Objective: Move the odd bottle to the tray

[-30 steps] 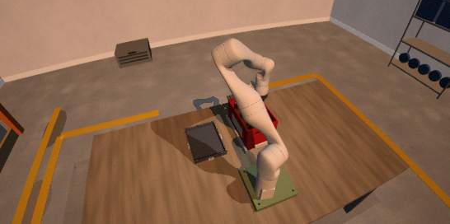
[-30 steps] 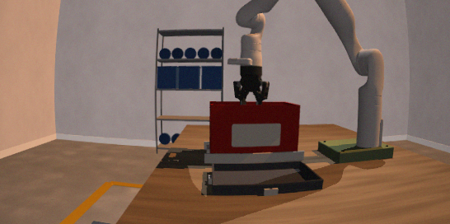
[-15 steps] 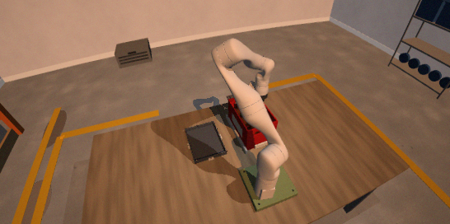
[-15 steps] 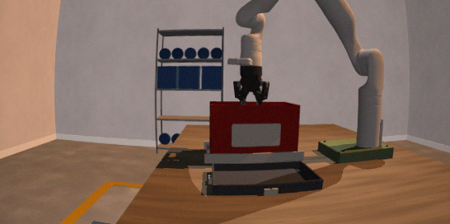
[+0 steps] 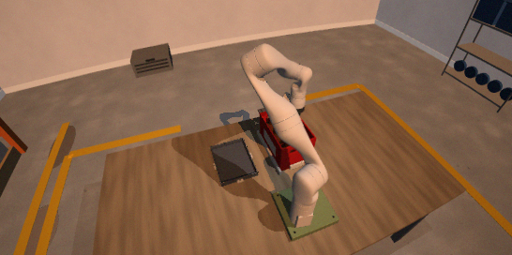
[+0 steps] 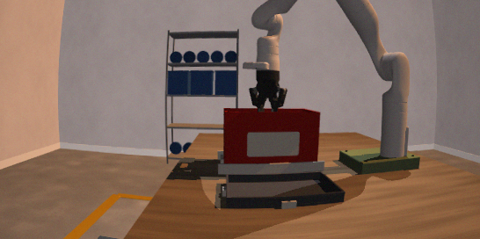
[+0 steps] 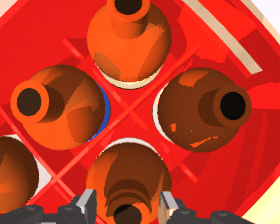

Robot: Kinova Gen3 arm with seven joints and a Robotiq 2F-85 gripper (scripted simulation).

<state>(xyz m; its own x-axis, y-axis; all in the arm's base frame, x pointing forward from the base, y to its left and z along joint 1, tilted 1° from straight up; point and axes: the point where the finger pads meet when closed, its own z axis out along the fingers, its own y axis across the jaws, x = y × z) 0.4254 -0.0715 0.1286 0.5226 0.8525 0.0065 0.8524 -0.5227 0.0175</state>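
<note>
Now: the red crate 7 cm below my hand, 5 cm to the left of it and 1 cm behind it. From my hand the other things lie so: dark tray: 34 cm to the left, 14 cm below, 6 cm behind.
</note>
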